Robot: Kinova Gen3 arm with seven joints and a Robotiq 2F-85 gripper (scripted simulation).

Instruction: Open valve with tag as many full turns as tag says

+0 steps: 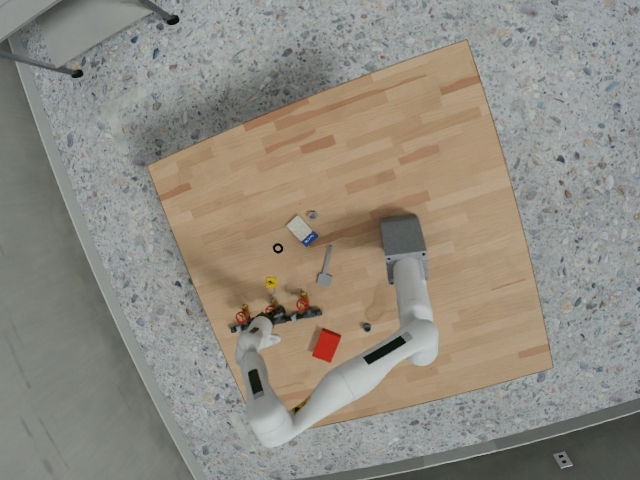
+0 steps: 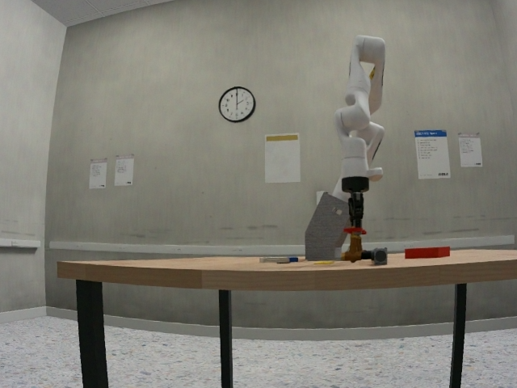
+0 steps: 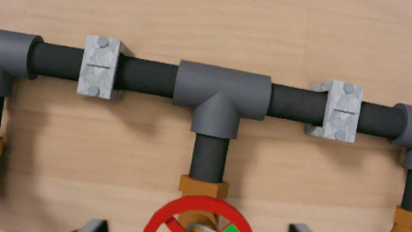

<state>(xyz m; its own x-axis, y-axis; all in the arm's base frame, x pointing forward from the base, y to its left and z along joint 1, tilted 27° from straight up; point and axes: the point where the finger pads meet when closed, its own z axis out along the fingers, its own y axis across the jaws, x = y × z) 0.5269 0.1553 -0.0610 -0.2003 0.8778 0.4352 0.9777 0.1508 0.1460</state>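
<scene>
Now: hand 9 cm to the left of the yellow tag, 8 cm above it and 1 cm past it. The rest, counted from my hand: red block: 20 cm to the left, 16 cm behind, 7 cm below; then grey scraper: 23 cm behind, 10 cm to the right, 8 cm below; then blue box: 27 cm to the right, 17 cm behind, 7 cm below.
</scene>
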